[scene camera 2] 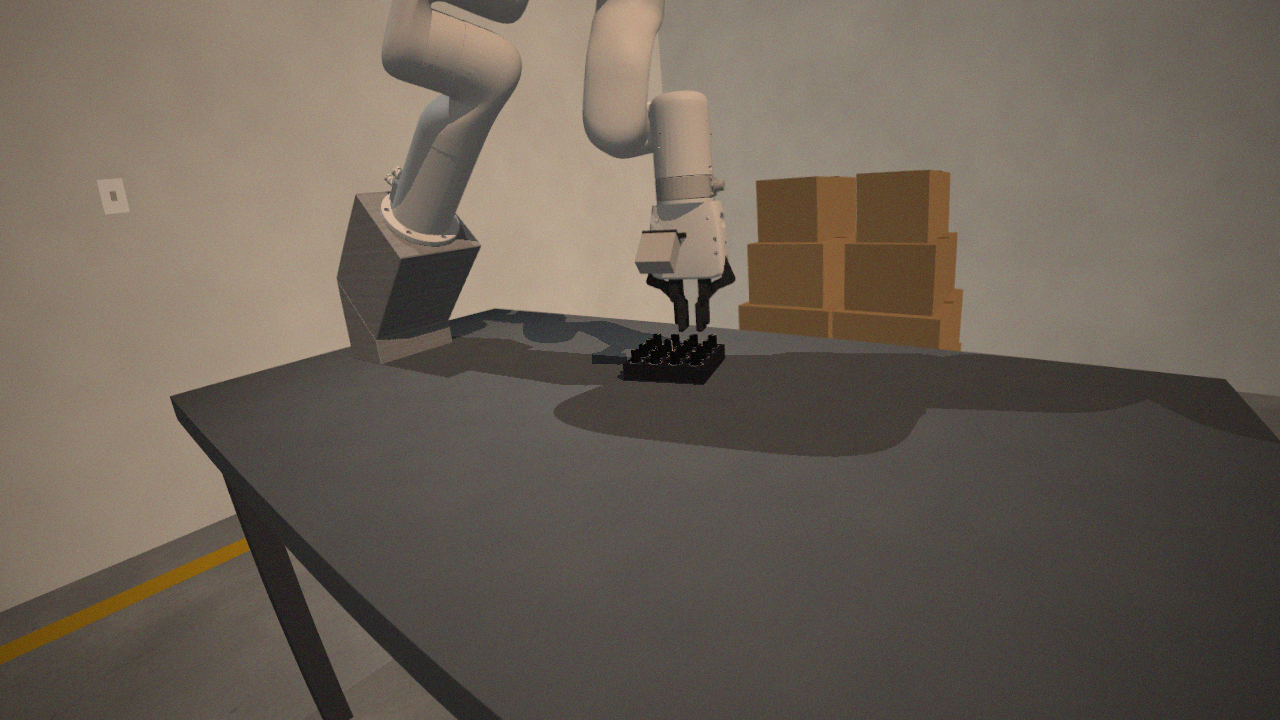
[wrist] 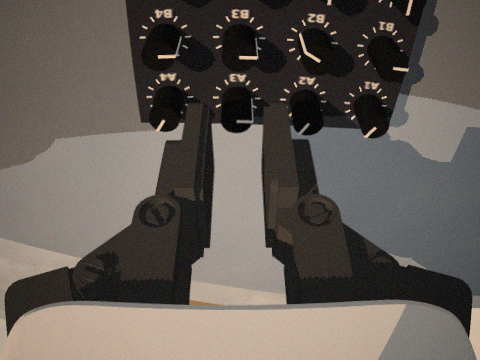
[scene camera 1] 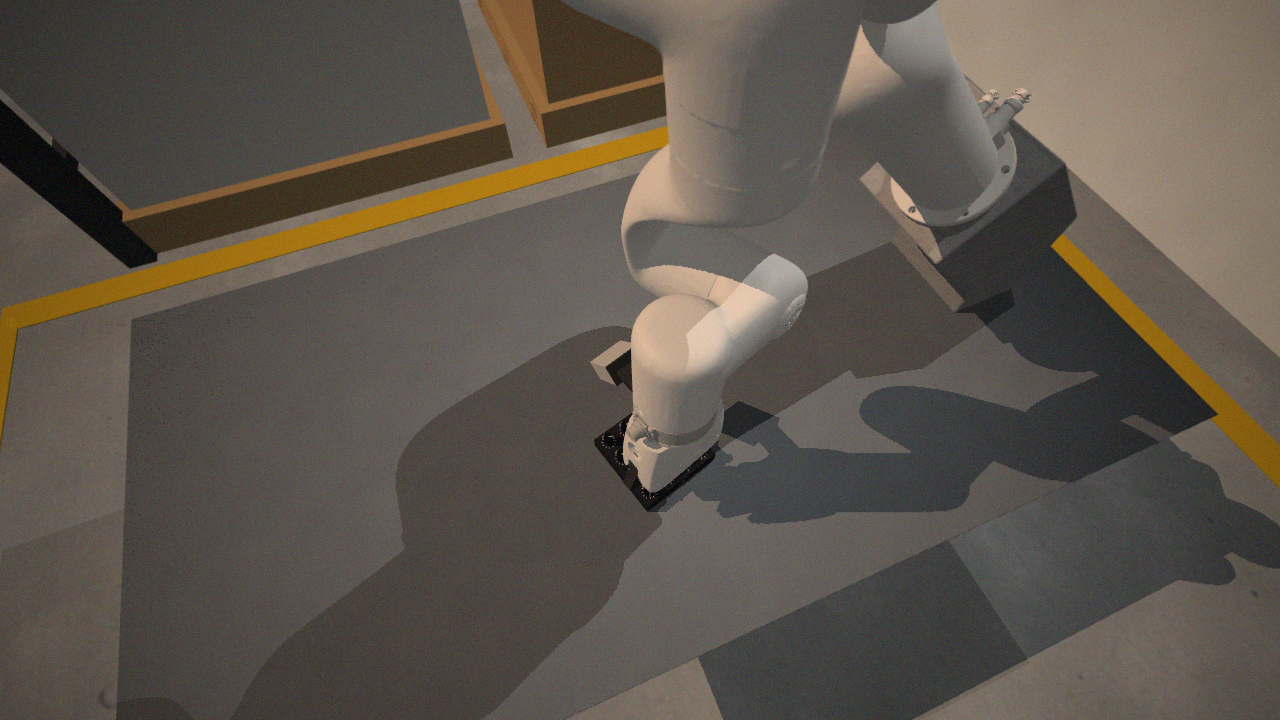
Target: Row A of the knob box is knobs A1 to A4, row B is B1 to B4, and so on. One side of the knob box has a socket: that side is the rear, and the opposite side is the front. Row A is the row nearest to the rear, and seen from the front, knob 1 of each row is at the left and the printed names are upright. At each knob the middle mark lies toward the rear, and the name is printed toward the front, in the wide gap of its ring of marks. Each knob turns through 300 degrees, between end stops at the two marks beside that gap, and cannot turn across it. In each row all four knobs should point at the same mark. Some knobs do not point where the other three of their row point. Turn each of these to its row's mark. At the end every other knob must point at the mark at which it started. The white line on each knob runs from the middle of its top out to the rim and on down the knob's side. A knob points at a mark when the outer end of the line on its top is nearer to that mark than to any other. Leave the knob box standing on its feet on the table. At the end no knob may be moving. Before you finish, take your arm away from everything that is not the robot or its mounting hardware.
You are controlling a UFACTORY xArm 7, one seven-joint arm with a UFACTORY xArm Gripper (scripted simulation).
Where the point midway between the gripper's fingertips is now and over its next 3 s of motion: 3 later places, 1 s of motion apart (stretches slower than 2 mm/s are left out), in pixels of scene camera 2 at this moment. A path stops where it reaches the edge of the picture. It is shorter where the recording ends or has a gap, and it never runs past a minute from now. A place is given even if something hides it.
The gripper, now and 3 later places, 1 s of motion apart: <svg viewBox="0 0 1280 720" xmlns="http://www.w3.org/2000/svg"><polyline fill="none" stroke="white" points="692,329 693,337 693,330 693,314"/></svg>
